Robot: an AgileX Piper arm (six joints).
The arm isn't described. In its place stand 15 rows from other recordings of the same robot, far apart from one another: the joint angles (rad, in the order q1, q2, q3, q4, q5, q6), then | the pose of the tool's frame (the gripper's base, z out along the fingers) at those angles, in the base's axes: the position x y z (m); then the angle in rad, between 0 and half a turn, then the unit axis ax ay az.
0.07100, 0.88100, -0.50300, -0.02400, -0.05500, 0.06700 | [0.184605, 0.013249, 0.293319, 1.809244, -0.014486, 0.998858, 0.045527]
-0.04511, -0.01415, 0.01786, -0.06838, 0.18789, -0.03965 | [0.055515, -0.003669, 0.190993, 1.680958, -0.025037, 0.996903, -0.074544]
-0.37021, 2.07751, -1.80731, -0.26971, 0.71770, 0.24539 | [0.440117, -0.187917, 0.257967, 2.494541, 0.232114, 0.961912, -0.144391]
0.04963, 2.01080, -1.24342, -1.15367, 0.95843, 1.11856 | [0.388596, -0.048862, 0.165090, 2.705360, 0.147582, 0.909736, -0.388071]
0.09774, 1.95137, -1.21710, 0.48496, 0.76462, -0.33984 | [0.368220, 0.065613, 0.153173, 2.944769, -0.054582, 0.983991, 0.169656]
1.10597, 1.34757, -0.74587, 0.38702, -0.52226, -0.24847 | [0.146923, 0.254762, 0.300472, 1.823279, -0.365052, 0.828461, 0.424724]
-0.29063, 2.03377, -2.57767, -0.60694, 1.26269, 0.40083 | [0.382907, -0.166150, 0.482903, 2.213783, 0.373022, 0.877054, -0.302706]
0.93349, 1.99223, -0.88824, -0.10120, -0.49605, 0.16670 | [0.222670, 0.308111, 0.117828, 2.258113, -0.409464, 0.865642, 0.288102]
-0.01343, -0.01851, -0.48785, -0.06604, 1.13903, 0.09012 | [-0.009883, -0.005322, 0.267793, 2.114808, 0.054803, 0.998366, -0.016173]
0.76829, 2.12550, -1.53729, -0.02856, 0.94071, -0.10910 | [0.306203, 0.292981, 0.151347, 3.011662, -0.431669, 0.901982, 0.009485]
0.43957, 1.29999, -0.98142, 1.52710, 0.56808, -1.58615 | [0.237043, 0.165522, 0.349668, 2.014464, -0.421106, 0.820719, 0.386122]
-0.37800, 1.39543, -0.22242, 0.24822, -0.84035, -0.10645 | [0.190457, -0.093548, 0.173142, 1.885855, 0.280015, 0.937371, -0.207191]
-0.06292, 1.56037, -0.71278, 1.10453, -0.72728, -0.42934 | [0.296513, -0.072831, 0.221759, 1.905578, 0.495582, 0.855331, -0.151018]
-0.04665, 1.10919, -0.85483, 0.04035, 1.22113, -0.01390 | [0.176206, -0.004774, 0.283583, 2.958018, 0.021548, 0.999627, 0.016808]
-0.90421, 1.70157, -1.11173, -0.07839, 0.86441, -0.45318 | [0.196043, -0.257960, 0.207493, 3.023803, 0.200919, 0.975552, -0.089045]
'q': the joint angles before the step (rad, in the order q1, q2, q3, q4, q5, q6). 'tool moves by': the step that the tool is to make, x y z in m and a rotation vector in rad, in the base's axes. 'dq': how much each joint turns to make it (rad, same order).
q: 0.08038 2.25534 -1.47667 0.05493 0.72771 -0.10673
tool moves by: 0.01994 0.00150 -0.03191 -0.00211 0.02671 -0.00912
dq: 0.00001 0.13296 -0.12222 -0.00275 0.01566 0.01166
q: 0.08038 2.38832 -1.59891 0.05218 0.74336 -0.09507
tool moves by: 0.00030 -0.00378 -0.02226 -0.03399 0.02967 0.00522
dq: -0.00226 0.05723 -0.01619 -0.04505 -0.00923 0.02225
